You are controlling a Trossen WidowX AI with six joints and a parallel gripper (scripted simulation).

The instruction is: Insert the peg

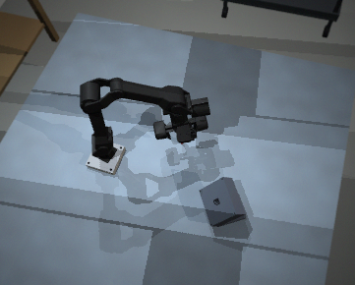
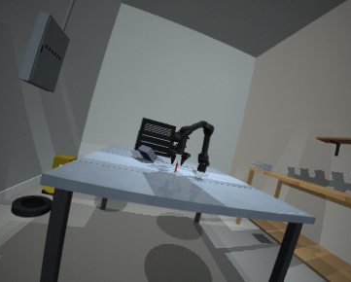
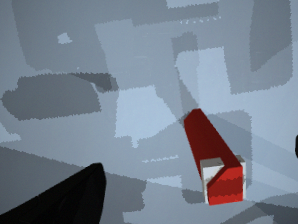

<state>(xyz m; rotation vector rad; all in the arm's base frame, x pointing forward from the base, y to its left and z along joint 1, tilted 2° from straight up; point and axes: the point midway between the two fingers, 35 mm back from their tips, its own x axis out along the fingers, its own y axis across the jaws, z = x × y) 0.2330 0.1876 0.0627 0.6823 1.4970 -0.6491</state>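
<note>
Now: the red square-sided peg right at my gripper tip. Also, from my gripper tip: dark sloped panel 240 mm ahead, 160 mm to the right, 10 mm above.
</note>
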